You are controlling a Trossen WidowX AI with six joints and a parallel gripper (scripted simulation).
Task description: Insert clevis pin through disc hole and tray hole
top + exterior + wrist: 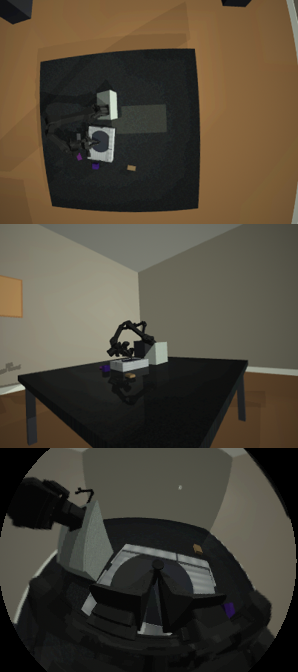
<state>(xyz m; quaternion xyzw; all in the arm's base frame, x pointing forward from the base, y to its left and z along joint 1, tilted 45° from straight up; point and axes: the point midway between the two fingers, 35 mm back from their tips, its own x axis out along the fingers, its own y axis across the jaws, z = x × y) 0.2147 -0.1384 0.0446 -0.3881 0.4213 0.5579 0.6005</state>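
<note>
Right now the rimmed steel tray is 20 mm ahead of my gripper tip, 10 mm to the right of it and 40 mm below it. Also, from my gripper tip: steel clevis pin right at my gripper tip; then purple cube 190 mm ahead, 80 mm to the right, 70 mm below; then grey aluminium disc 30 mm below.
</note>
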